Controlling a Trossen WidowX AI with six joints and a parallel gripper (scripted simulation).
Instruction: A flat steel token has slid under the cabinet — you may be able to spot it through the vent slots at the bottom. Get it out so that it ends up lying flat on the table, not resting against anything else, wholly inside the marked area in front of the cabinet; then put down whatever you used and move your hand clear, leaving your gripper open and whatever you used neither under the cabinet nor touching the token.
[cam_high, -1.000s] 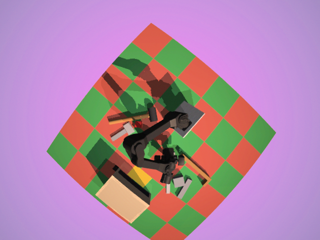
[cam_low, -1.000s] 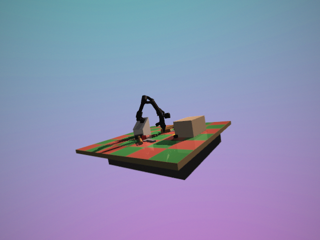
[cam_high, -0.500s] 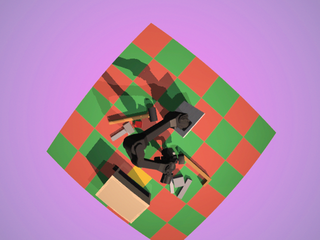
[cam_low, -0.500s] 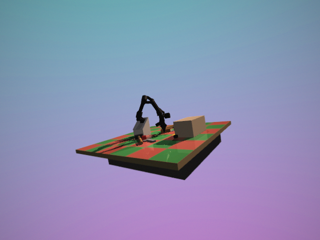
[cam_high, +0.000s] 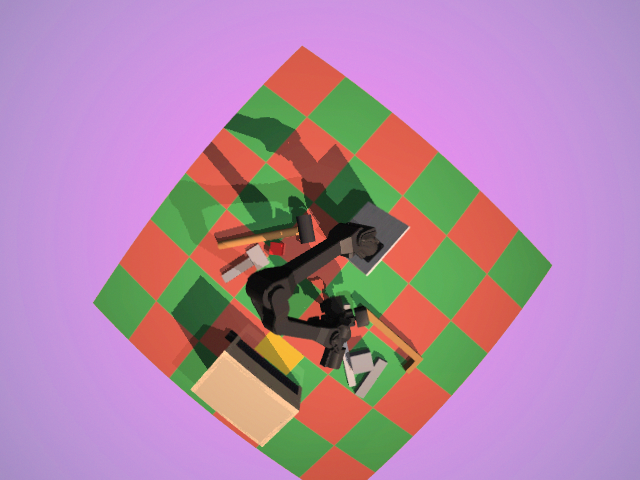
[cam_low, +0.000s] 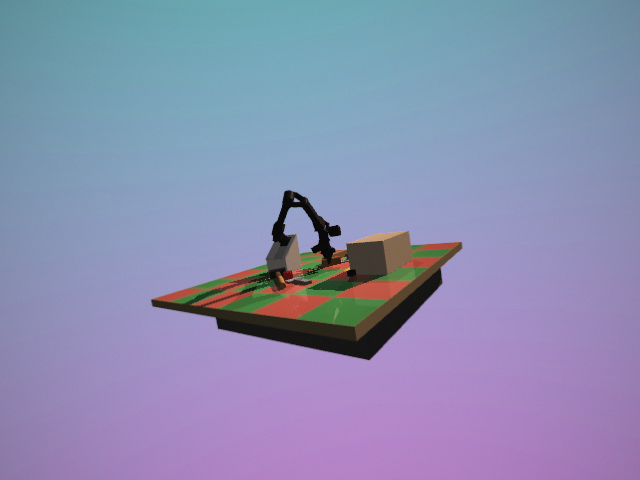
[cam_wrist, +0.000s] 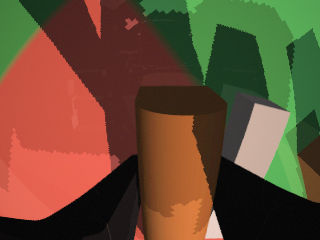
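Right now my gripper tip is 20 mm past the pale bar and 30 mm to the right of it. Round my gripper tip: grey block 60 mm ahead, 180 mm to the left, 10 mm above; grey bar 80 mm ahead, 250 mm to the left; red cube 20 mm behind, 300 mm to the right, 10 mm above.
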